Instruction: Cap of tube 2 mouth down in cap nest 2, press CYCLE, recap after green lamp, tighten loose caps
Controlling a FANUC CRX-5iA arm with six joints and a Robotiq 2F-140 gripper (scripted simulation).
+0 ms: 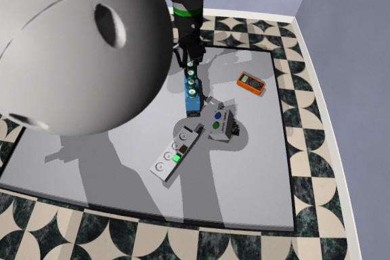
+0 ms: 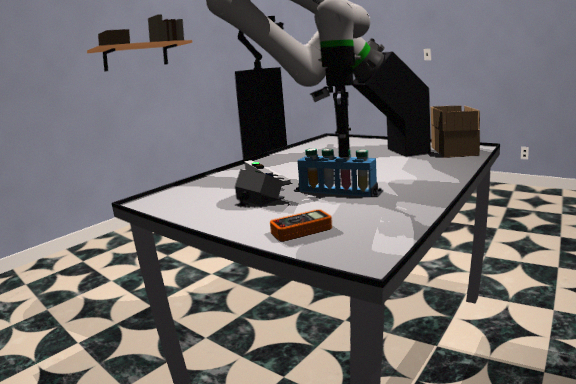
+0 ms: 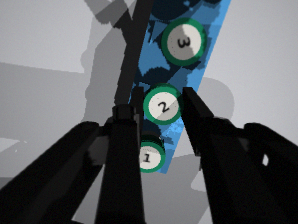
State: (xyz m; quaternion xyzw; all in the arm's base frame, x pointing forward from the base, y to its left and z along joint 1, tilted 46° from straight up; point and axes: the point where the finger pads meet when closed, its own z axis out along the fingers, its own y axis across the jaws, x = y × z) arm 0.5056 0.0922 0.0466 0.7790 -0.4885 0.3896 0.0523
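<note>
The cap lies 30 mm below my hand. Round my hand: green ready key 240 mm to the right, 90 mm ahead, 70 mm below; blue cycle key 190 mm to the right, 100 mm ahead, 70 mm below; key housing 220 mm to the right, 110 mm ahead, 90 mm below.
</note>
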